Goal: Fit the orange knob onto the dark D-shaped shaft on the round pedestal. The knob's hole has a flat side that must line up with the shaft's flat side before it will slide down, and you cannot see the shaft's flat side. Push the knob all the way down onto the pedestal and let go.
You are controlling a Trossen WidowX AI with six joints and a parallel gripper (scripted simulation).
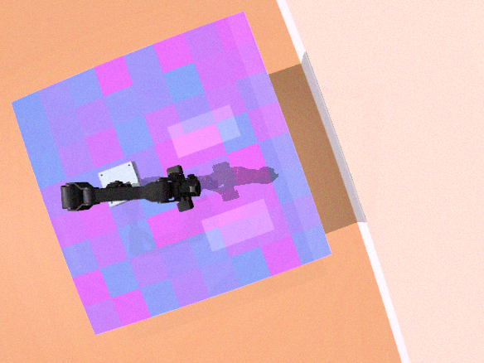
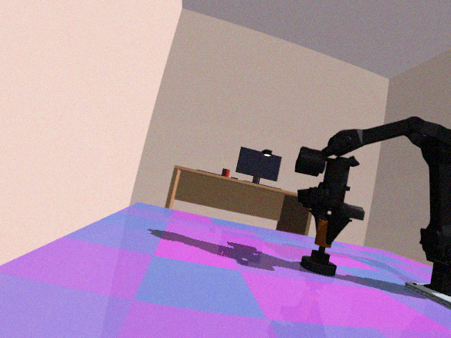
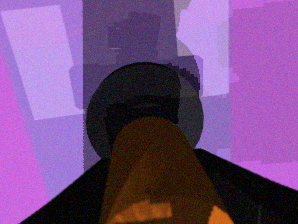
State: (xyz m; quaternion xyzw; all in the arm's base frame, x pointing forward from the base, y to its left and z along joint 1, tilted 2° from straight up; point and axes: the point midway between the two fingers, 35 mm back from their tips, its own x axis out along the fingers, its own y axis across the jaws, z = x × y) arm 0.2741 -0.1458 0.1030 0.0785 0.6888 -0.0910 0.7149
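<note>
Right now the orange knob is 2 cm above my gripper tip. Round my gripper tip: round pedestal 4 cm below.
</note>
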